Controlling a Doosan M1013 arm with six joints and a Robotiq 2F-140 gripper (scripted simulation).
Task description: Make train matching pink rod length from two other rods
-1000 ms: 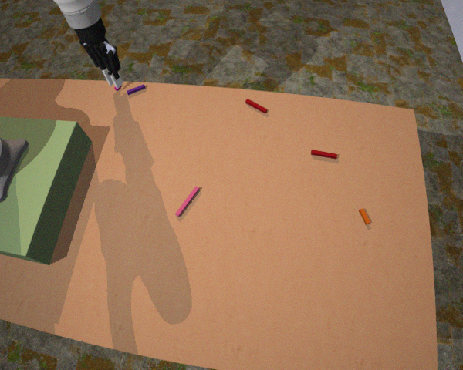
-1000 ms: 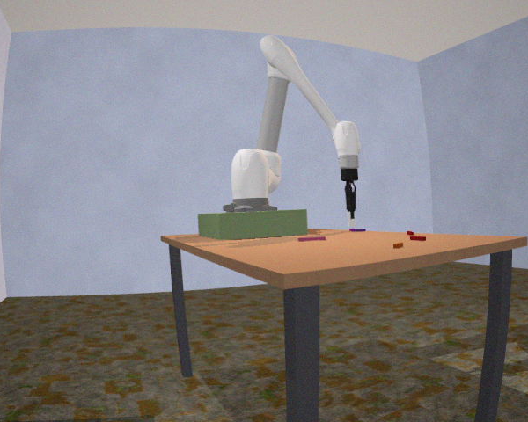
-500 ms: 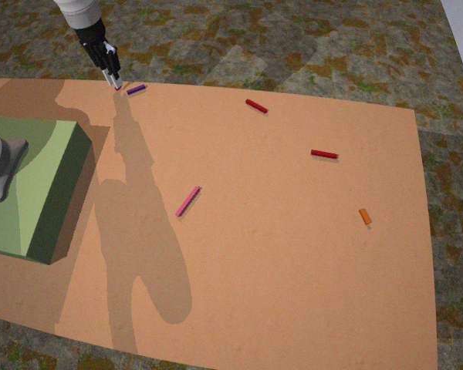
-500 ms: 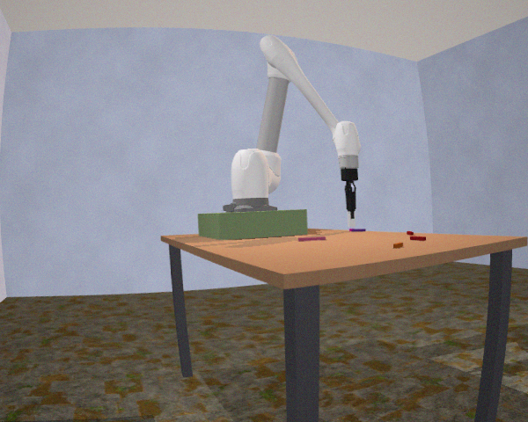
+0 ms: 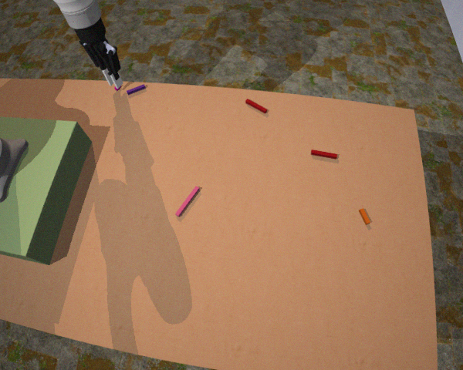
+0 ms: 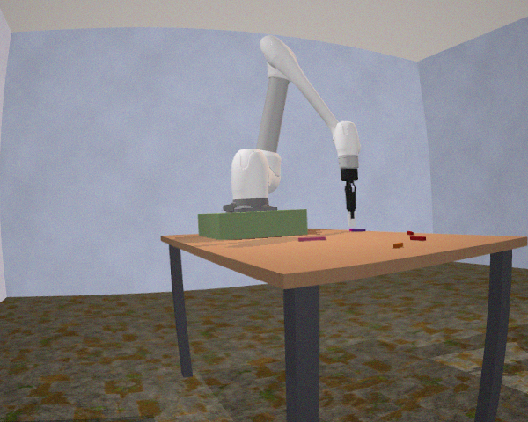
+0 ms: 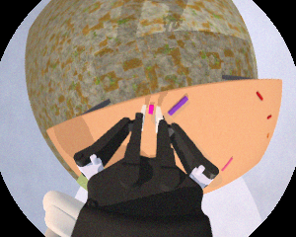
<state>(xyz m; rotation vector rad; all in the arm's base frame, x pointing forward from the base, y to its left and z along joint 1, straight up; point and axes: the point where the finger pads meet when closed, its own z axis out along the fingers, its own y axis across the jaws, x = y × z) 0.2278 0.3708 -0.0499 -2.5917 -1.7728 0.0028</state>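
Right now the magenta rod is 5 cm below my hand. Round my hand: purple rod: 7 cm ahead, 5 cm below, 1 cm to the right; orange rod: 75 cm ahead, 35 cm to the right, 5 cm below; pink rod: 36 cm to the right, 31 cm ahead, 5 cm below.
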